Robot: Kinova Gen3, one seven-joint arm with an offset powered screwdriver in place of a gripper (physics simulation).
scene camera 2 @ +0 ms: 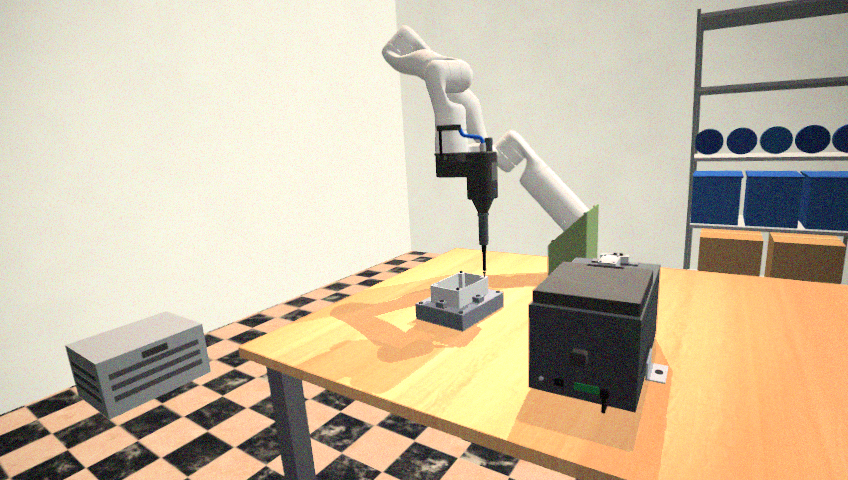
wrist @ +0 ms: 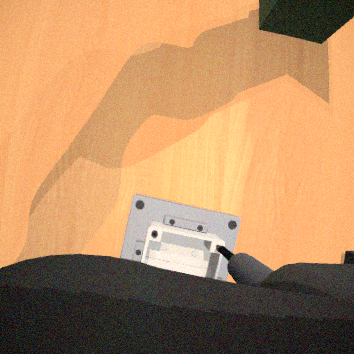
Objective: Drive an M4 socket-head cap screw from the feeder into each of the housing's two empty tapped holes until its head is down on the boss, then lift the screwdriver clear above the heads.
In view: a grey fixture plate (scene camera 2: 449,317) and a black screw feeder (scene camera 2: 617,346).
The grey fixture plate also shows in the wrist view (wrist: 154,209).
